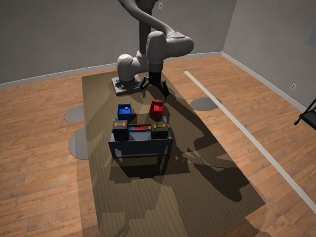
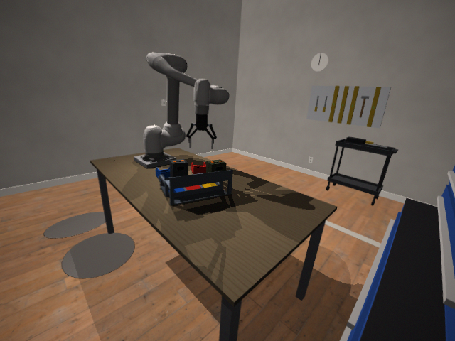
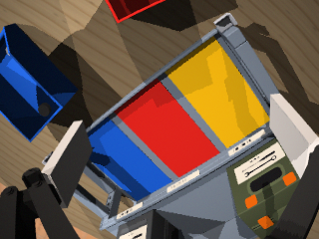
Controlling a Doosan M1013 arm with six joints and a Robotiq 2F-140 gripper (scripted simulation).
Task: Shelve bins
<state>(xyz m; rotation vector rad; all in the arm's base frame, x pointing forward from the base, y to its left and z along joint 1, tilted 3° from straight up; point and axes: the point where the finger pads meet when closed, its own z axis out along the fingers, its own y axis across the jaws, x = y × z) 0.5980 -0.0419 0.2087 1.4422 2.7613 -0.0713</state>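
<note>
Right now the blue bin is 220 mm behind my hand, 210 mm below it and 140 mm to the right of it. Also, from my hand: green toolbox: 190 mm ahead, 100 mm below, 70 mm to the right; red bin: 210 mm below, 120 mm behind, 110 mm to the left; dark box: 280 mm to the right, 90 mm ahead, 80 mm below.
</note>
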